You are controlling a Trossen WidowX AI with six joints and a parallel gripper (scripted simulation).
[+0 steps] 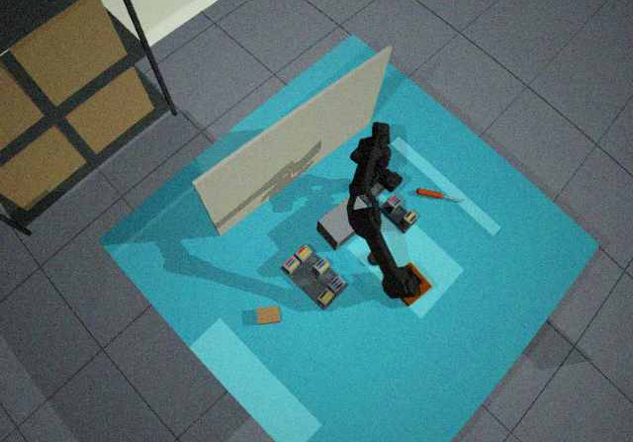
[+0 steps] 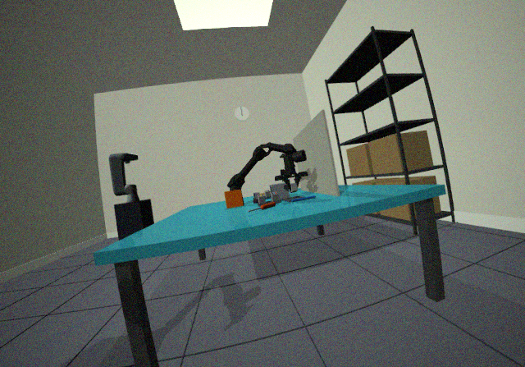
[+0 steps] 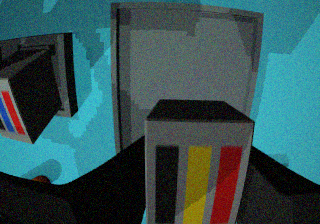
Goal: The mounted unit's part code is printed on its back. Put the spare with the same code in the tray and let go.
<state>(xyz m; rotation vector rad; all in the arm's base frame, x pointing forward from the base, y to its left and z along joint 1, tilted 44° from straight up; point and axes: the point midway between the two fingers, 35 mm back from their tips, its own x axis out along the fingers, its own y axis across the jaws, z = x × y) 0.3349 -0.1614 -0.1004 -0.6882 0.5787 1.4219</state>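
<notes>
Now: gripper tip 50 mm above the grey tray. Round my gripper tip: beige panel 200 mm ahead, 170 mm to the left, 170 mm above; grey spare 30 mm above; brown cardboard box 90 mm behind, 580 mm to the left, 40 mm below.
</notes>
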